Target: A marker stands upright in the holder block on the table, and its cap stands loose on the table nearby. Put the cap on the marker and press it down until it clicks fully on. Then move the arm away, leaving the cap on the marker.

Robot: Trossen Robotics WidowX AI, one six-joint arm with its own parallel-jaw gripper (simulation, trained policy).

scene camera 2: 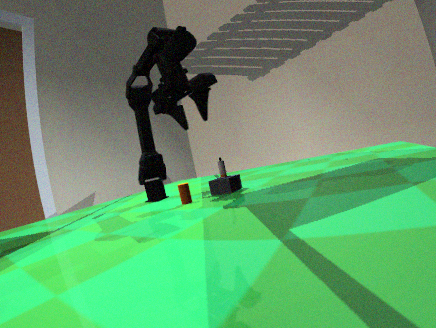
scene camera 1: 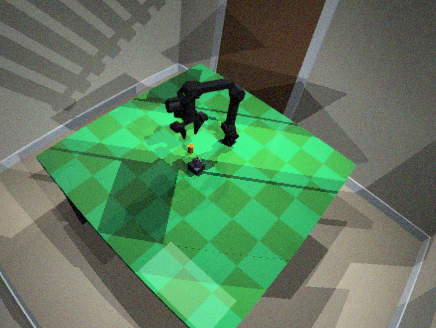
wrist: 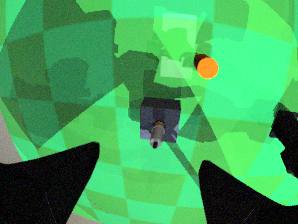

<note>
In view: the gripper [scene camera 2: 196, 125].
The gripper also shows in the wrist view [wrist: 150, 159].
</note>
